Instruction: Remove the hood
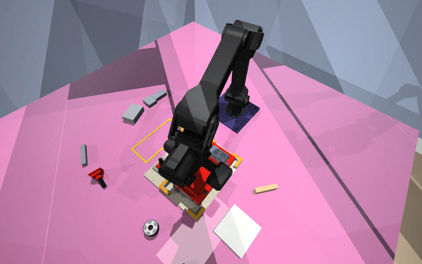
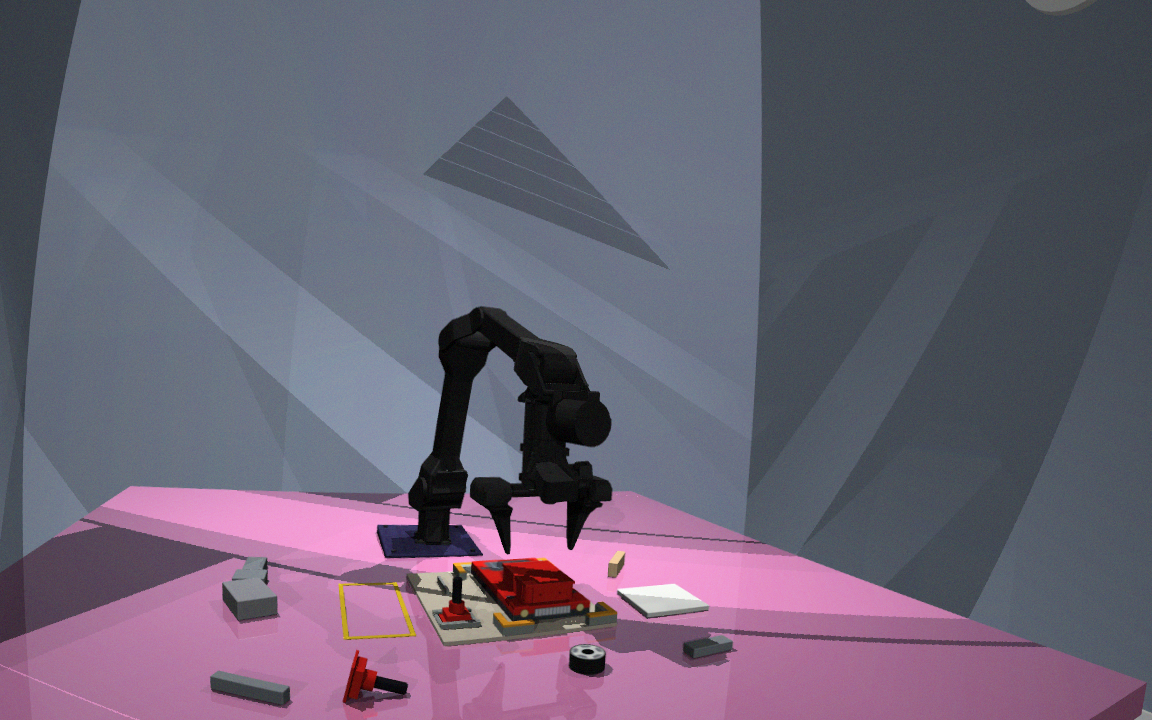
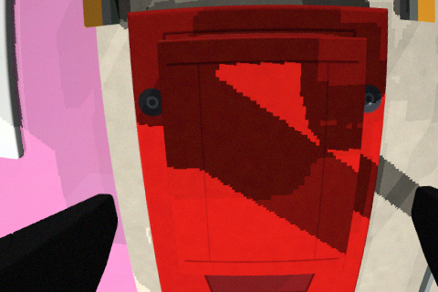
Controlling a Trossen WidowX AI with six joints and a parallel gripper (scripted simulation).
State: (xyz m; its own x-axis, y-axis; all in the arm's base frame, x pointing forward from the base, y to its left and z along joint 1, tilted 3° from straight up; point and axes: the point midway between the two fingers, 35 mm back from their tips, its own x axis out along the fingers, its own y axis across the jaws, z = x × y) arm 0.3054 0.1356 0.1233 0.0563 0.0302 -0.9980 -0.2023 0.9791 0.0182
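The hood lies 4 cm below my gripper tip. From my gripper tip the other things lie so: wooden block: 16 cm to the left, 15 cm behind, 7 cm below; white plate: 18 cm to the left, 8 cm below.
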